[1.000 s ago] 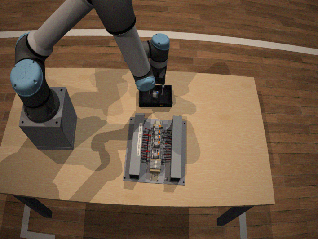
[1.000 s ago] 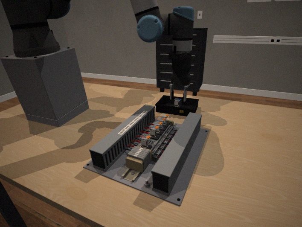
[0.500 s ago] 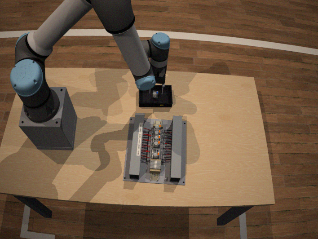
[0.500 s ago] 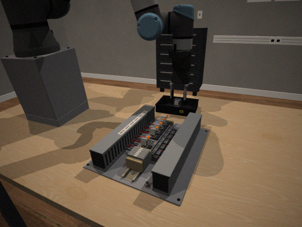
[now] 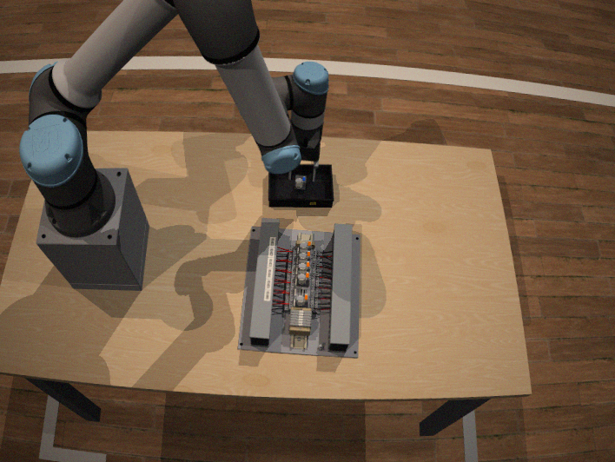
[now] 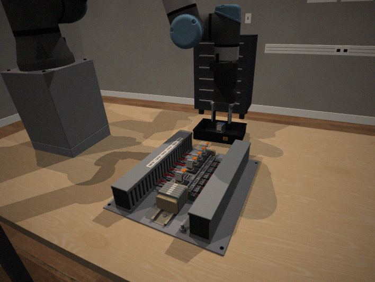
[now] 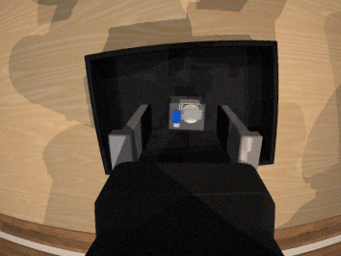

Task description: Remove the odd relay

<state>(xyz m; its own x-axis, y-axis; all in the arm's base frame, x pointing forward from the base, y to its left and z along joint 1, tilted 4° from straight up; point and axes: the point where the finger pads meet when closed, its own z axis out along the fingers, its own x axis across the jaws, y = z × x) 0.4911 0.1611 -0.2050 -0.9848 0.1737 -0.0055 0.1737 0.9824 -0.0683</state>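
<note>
Now: the black parts tray 5 cm below my hand.
</note>
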